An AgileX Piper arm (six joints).
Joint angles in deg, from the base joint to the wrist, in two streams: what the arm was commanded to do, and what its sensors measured. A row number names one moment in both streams.
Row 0, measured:
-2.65 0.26 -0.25 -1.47 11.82 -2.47
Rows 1 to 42, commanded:
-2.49 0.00 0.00 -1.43 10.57 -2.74
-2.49 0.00 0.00 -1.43 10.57 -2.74
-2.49 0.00 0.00 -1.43 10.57 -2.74
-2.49 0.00 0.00 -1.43 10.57 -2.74
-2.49 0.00 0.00 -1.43 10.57 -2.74
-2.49 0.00 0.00 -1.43 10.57 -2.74
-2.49 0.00 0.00 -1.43 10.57 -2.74
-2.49 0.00 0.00 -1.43 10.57 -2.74
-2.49 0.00 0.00 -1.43 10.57 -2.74
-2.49 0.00 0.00 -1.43 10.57 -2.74
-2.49 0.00 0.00 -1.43 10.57 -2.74
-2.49 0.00 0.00 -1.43 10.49 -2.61
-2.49 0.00 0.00 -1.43 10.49 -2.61
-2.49 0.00 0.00 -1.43 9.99 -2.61
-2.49 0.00 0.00 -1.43 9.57 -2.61
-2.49 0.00 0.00 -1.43 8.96 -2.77
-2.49 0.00 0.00 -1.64 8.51 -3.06
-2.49 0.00 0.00 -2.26 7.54 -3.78
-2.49 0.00 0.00 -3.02 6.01 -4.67
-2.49 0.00 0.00 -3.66 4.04 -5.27
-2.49 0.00 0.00 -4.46 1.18 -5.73
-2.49 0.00 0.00 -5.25 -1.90 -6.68
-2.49 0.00 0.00 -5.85 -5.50 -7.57
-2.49 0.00 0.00 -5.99 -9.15 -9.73
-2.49 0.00 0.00 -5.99 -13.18 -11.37
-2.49 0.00 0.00 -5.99 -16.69 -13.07
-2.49 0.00 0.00 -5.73 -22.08 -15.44
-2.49 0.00 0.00 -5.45 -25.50 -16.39
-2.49 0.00 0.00 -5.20 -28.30 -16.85
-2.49 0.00 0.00 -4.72 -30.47 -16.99
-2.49 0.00 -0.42 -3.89 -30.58 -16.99
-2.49 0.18 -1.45 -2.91 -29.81 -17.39
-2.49 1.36 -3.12 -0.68 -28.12 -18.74
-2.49 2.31 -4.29 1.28 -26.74 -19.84
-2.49 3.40 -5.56 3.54 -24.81 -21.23
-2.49 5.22 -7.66 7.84 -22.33 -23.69
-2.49 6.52 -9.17 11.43 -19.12 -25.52
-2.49 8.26 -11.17 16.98 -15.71 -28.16
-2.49 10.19 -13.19 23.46 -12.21 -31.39
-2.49 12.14 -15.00 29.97 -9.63 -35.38
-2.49 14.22 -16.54 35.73 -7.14 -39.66
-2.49 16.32 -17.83 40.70 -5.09 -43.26
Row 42, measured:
-2.65 9.84 -12.41 19.70 -14.91 -29.87
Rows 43 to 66, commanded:
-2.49 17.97 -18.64 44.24 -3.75 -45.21
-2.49 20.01 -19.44 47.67 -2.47 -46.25
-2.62 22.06 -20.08 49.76 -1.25 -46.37
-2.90 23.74 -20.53 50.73 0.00 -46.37
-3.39 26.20 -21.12 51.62 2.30 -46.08
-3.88 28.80 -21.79 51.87 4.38 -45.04
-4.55 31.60 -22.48 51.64 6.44 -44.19
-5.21 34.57 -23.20 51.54 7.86 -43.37
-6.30 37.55 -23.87 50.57 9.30 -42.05
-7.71 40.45 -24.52 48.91 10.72 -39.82
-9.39 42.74 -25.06 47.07 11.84 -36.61
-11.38 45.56 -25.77 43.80 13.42 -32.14
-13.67 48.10 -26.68 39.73 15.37 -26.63
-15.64 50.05 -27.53 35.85 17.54 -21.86
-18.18 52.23 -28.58 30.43 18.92 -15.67
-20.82 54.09 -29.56 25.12 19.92 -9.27
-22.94 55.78 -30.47 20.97 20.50 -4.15
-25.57 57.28 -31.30 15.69 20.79 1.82
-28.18 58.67 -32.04 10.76 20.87 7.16
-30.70 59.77 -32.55 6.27 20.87 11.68
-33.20 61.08 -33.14 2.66 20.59 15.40
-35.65 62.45 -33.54 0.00 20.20 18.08
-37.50 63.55 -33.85 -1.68 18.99 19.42
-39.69 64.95 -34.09 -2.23 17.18 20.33
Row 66, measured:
-31.51 60.60 -32.57 7.21 19.41 10.29
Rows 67 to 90, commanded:
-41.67 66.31 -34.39 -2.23 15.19 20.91
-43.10 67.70 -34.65 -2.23 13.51 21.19
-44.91 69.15 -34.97 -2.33 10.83 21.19
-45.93 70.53 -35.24 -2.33 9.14 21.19
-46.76 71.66 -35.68 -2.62 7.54 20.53
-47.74 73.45 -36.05 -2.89 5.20 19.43
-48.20 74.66 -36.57 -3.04 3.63 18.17
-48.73 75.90 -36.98 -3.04 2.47 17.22
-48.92 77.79 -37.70 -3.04 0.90 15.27
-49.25 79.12 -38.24 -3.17 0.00 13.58
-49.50 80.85 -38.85 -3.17 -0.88 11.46
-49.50 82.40 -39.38 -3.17 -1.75 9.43
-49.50 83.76 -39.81 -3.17 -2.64 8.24
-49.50 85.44 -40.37 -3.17 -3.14 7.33
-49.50 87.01 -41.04 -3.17 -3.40 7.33
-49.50 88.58 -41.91 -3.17 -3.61 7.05
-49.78 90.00 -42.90 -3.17 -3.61 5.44
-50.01 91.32 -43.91 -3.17 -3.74 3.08
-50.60 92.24 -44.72 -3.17 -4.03 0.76
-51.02 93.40 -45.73 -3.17 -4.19 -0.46
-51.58 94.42 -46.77 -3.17 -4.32 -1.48
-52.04 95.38 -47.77 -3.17 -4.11 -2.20
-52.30 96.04 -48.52 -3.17 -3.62 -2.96
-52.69 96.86 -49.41 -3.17 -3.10 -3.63
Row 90, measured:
-51.04 94.05 -46.14 -2.49 -4.09 0.52
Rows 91 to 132, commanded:
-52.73 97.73 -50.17 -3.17 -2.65 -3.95
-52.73 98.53 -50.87 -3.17 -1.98 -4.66
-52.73 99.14 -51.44 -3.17 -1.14 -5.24
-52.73 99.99 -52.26 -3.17 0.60 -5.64
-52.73 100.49 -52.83 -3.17 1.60 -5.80
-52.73 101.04 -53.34 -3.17 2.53 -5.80
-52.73 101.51 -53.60 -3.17 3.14 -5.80
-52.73 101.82 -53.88 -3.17 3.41 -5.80
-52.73 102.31 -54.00 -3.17 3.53 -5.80
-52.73 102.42 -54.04 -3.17 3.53 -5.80
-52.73 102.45 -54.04 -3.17 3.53 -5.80
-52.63 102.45 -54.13 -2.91 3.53 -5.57
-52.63 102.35 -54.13 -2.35 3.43 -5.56
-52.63 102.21 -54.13 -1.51 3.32 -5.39
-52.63 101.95 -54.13 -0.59 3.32 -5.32
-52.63 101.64 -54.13 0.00 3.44 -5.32
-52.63 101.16 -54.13 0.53 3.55 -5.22
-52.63 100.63 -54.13 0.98 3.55 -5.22
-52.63 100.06 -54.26 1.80 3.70 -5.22
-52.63 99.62 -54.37 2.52 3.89 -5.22
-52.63 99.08 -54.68 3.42 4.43 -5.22
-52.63 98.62 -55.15 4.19 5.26 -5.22
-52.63 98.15 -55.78 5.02 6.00 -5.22
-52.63 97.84 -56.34 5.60 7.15 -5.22
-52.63 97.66 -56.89 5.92 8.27 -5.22
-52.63 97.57 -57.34 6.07 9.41 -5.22
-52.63 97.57 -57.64 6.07 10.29 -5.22
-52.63 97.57 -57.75 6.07 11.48 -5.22
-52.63 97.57 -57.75 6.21 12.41 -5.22
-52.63 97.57 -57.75 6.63 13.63 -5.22
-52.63 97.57 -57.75 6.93 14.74 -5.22
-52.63 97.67 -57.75 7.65 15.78 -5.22
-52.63 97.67 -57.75 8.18 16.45 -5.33
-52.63 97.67 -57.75 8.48 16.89 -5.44
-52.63 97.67 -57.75 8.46 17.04 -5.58
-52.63 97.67 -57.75 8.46 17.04 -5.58
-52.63 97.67 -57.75 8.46 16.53 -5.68
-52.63 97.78 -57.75 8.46 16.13 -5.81
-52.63 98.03 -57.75 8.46 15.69 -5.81
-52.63 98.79 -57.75 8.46 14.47 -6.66
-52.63 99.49 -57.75 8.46 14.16 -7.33
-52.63 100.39 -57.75 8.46 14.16 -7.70
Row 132, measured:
-52.38 98.51 -57.63 8.47 14.65 -5.79
